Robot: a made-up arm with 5 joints. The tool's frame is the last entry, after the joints. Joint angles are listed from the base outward.
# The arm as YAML. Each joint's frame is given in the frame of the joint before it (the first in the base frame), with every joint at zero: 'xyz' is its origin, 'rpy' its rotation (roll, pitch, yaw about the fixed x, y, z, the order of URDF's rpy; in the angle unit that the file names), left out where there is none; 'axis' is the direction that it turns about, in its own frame. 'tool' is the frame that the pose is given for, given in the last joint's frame.
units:
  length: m
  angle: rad
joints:
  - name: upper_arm
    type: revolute
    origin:
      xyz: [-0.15, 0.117, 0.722]
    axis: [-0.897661, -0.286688, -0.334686]
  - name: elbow
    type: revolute
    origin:
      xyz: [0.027, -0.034, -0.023]
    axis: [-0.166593, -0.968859, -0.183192]
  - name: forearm
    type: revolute
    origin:
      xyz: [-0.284, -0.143, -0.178]
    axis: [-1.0, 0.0, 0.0]
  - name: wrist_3
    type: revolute
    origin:
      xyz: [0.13, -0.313, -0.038]
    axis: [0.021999, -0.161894, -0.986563]
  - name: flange
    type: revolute
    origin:
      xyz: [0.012, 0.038, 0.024]
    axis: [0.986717, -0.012, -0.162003]
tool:
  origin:
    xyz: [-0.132, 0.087, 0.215]
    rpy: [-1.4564, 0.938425, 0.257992]
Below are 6 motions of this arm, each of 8 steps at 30 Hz.
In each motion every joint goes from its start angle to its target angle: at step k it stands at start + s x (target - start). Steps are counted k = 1, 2, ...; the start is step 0. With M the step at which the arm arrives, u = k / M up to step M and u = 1 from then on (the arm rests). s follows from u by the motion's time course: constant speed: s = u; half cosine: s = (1 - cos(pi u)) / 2; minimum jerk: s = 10 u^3 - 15 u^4 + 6 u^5.
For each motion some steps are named. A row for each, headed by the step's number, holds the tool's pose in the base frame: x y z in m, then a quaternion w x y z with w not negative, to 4 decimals.
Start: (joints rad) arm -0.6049 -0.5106 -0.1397 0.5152 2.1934
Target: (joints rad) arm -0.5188 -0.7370 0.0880 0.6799 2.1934
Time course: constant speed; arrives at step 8
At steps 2, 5, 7, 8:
2: -0.4691 -0.4023 0.3853 0.8143 0.5608 0.1262 0.0806
5: -0.4450 -0.4284 0.4417 0.8437 0.5081 0.1522 0.0826
7: -0.4274 -0.4418 0.4784 0.8611 0.4723 0.1677 0.0852
8: -0.4182 -0.4473 0.4964 0.8691 0.4543 0.1750 0.0870

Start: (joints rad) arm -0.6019 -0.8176 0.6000 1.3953 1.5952
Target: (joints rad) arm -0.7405 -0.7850 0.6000 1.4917 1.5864
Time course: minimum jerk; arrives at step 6
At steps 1, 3, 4, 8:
1: -0.2731 -0.3132 0.6782 0.9735 -0.0483 0.2006 0.0984
3: -0.2721 -0.3017 0.6541 0.9756 -0.0302 0.1979 0.0899
4: -0.2717 -0.2937 0.6396 0.9766 -0.0187 0.1968 0.0843
8: -0.2715 -0.2876 0.6294 0.9772 -0.0104 0.1962 0.0801

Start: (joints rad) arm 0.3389 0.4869 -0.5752 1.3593 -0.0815
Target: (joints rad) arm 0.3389 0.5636 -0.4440 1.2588 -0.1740
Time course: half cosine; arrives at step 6
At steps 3, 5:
3: -0.2365 -0.2771 0.7234 0.8719 -0.3210 0.3133 -0.1967
5: -0.2375 -0.2613 0.7268 0.8542 -0.3618 0.3089 -0.2098

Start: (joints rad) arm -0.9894 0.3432 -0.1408 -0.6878 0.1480
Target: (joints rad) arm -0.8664 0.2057 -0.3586 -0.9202 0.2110
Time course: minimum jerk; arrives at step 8
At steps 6, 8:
6: -0.3228 -0.2548 0.2559 0.6145 -0.2392 -0.3743 0.6520
8: -0.3198 -0.2584 0.2503 0.6073 -0.2311 -0.3848 0.6555

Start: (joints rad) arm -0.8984 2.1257 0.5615 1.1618 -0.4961
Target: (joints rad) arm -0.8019 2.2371 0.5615 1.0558 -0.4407
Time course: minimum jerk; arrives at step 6
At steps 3, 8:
3: -0.1462 0.0587 0.5336 0.6890 0.0187 0.3422 -0.6386
8: -0.1380 0.0620 0.5285 0.6799 0.0020 0.3025 -0.6679

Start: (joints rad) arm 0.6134 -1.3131 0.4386 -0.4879 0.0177
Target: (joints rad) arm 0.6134 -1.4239 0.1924 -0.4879 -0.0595
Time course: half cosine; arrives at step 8
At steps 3, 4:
3: -0.1996 -0.1384 1.1049 0.2084 -0.3470 0.5053 0.7621
4: -0.2049 -0.1511 1.1045 0.2242 -0.3343 0.5015 0.7658

